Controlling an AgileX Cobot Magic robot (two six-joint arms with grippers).
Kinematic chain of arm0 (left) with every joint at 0, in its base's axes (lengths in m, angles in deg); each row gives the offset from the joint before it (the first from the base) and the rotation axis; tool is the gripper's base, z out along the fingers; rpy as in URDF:
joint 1: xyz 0 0 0.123 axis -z
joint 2: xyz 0 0 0 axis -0.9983 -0.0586 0
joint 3: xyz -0.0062 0.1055 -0.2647 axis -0.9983 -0.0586 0
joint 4: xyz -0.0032 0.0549 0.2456 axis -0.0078 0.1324 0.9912
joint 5: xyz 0 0 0 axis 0.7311 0.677 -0.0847
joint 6: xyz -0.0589 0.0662 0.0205 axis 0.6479 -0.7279 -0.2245
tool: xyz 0 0 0 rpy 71.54 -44.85 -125.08
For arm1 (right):
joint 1: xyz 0 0 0.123 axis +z
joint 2: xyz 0 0 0 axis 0.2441 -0.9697 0
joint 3: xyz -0.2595 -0.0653 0.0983 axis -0.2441 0.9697 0
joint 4: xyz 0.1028 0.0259 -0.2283 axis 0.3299 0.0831 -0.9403
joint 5: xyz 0 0 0 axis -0.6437 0.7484 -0.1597
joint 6: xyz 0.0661 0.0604 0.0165 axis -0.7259 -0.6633 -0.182
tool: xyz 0 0 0 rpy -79.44 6.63 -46.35
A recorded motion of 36 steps. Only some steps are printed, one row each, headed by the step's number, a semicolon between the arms.
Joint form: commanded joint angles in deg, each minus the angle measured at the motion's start. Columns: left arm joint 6, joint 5, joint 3, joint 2, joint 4, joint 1; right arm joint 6, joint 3, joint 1, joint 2, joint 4, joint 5.
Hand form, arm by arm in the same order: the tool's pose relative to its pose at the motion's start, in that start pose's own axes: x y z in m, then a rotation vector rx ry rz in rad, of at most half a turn. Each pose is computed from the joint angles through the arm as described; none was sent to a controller.
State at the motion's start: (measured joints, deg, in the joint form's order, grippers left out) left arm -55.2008 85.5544 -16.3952 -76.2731 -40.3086 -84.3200; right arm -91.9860 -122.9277 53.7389 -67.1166 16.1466 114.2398
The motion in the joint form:
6: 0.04 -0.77 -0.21 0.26 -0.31 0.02; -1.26 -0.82 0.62 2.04 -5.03 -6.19
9: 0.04 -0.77 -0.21 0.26 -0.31 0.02; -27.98 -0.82 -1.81 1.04 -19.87 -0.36
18: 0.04 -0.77 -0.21 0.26 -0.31 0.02; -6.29 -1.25 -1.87 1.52 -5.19 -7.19
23: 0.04 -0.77 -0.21 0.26 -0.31 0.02; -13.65 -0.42 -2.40 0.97 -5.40 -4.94
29: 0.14 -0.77 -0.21 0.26 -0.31 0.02; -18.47 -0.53 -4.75 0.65 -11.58 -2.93
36: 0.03 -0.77 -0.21 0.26 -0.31 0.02; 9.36 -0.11 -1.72 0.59 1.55 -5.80
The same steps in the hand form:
6: -0.0002 -0.0001 0.0000 0.0000 -0.0144 -0.0059; -0.0171 0.0024 -0.0157 -0.0087 -0.1648 -0.0566
9: -0.0002 -0.0001 0.0000 0.0000 -0.0144 -0.0059; -0.0140 -0.0238 -0.0096 0.1649 -0.1328 0.2171
18: -0.0002 -0.0001 0.0000 0.0000 -0.0144 -0.0059; -0.0215 -0.0097 -0.0131 0.0121 -0.1809 0.0557
23: -0.0002 -0.0001 0.0000 0.0000 -0.0144 -0.0059; -0.0135 -0.0140 -0.0066 0.0313 -0.1243 0.1860
29: -0.0002 -0.0001 0.0000 0.0000 -0.0144 -0.0076; -0.0132 -0.0316 -0.0050 0.1237 -0.1159 0.2048
36: -0.0002 -0.0001 0.0000 0.0000 -0.0144 -0.0057; -0.0109 -0.0054 -0.0036 -0.0143 -0.1073 -0.1183

